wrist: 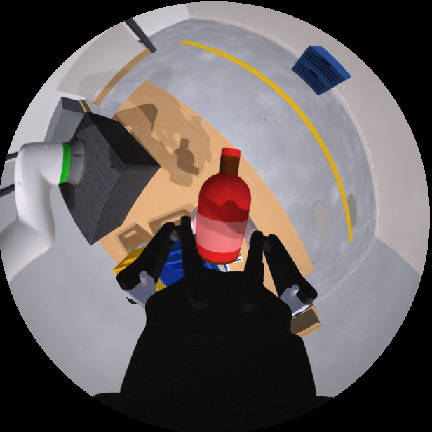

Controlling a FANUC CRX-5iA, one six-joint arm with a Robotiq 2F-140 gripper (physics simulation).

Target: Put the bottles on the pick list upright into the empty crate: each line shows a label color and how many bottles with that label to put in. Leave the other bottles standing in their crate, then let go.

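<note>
My gripper (pixel 220 216) is shut on a red bottle (pixel 225 196), with one finger on each side of its body. The bottle has a brown neck, a red cap and a paler pink-red label band, and its neck points to the top of the view. A blue crate (pixel 172 266) shows partly behind the left finger, with a yellow crate (pixel 129 260) beside it at lower left. The gripper hides much of both, and their contents cannot be made out. A small part of a white sheet shows just below the bottle; its lines cannot be read.
The wooden table (pixel 142 100) runs diagonally under the bottle. A dark ribbed block (pixel 117 172) stands at left beside the white arm (pixel 35 175). A blue slatted box (pixel 320 70) is far off at upper right, beyond a yellow floor line (pixel 305 117). A cardboard box (pixel 306 322) shows at lower right.
</note>
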